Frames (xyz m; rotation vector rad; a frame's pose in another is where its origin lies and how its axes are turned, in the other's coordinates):
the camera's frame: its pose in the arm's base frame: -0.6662 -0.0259 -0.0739 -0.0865 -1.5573 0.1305
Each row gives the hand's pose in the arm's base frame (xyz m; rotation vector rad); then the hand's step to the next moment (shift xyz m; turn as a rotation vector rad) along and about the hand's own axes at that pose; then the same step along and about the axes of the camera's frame.
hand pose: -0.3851 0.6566 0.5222 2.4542 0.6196 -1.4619
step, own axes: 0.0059 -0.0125 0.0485 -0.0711 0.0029 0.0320
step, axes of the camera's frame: -0.0292 -0.0013 0.0411 0.0414 -0.0370 0.0548
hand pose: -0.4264 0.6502 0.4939 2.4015 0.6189 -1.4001
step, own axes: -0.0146 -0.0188 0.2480 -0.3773 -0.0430 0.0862
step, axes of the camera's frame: -0.1224 -0.0777 0.2026 0.2702 -0.1150 0.2558
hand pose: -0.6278 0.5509 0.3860 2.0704 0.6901 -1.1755
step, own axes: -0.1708 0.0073 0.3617 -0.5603 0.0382 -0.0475
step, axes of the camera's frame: -0.0309 -0.2883 0.2756 0.5069 -0.1241 0.2128
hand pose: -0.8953 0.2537 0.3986 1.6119 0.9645 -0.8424
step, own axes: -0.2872 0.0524 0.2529 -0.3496 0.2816 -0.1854
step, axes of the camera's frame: 0.1742 -0.3293 0.1022 0.4731 0.0090 -0.1093
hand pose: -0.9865 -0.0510 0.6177 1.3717 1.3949 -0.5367
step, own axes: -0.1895 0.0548 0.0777 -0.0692 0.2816 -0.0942
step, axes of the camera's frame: 0.1381 -0.1579 -0.0307 0.2060 0.0862 -0.2076
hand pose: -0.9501 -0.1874 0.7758 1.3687 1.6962 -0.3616
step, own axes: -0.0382 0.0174 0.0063 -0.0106 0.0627 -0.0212
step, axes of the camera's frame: 0.0282 -0.0270 -0.0167 0.0427 0.0228 -0.0463
